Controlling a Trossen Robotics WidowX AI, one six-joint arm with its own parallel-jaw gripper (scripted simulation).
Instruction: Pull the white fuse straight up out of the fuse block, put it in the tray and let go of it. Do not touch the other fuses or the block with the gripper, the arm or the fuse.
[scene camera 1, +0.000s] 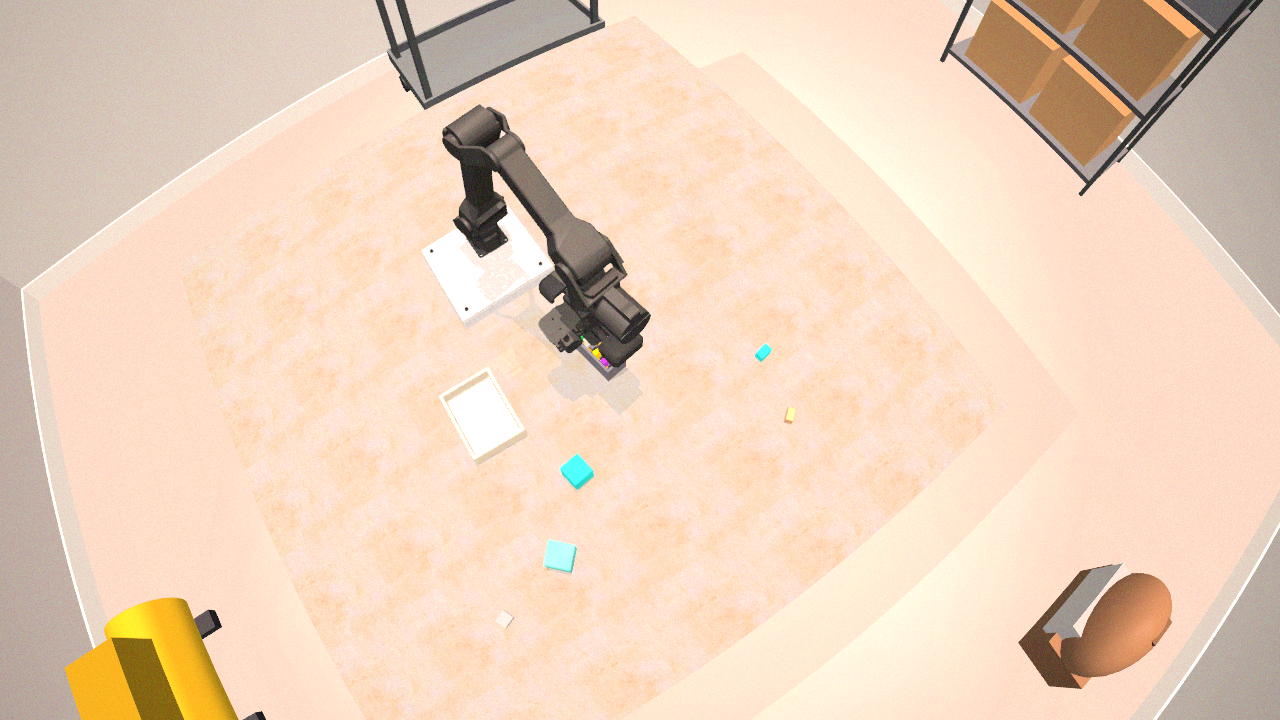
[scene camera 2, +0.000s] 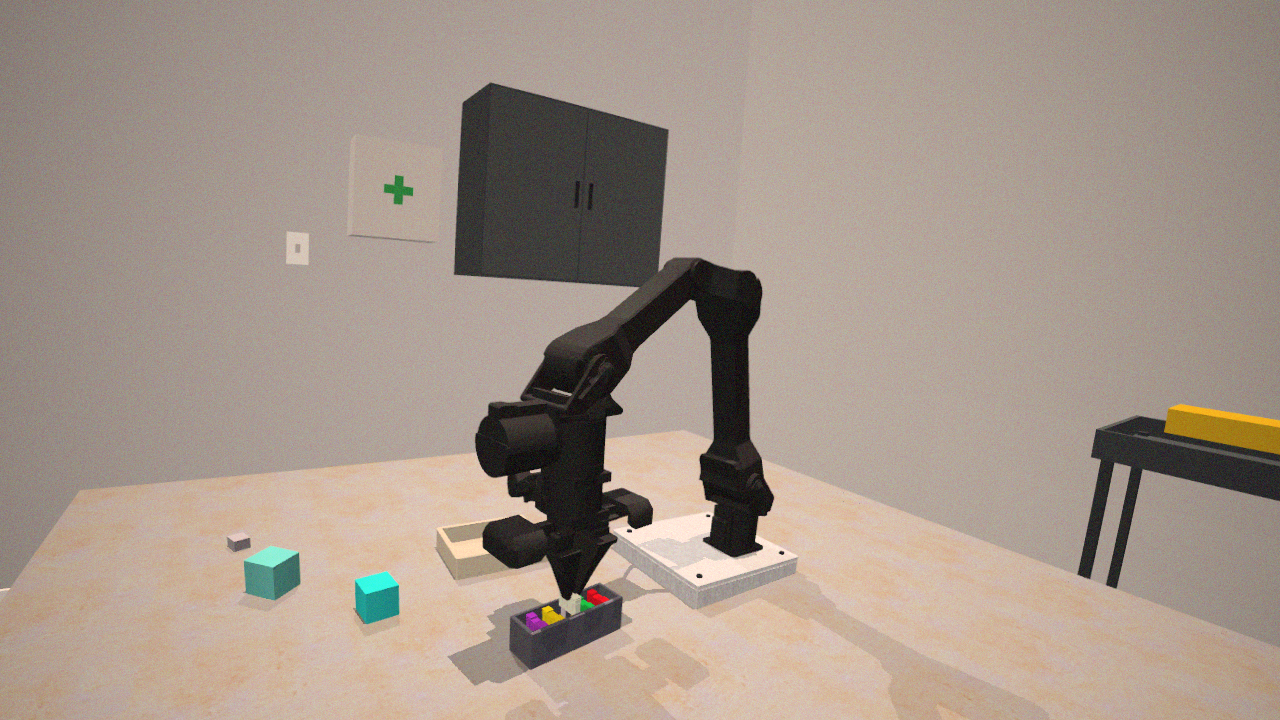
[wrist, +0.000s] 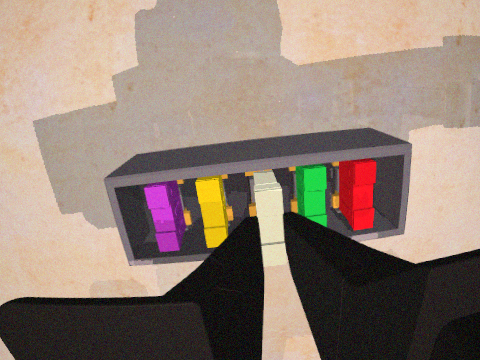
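Note:
My gripper (scene camera 2: 570, 597) holds a white fuse (wrist: 268, 194). Scene camera 2 also gives you a cream tray (scene camera 2: 460, 546). In scene camera 1 you'd find my gripper (scene camera 1: 592, 336) again, and the cream tray (scene camera 1: 480, 412) too. As for the wrist view, it shows my gripper (wrist: 270, 226), plus a green fuse (wrist: 311, 179), a yellow fuse (wrist: 210, 192) and a red fuse (wrist: 357, 177).

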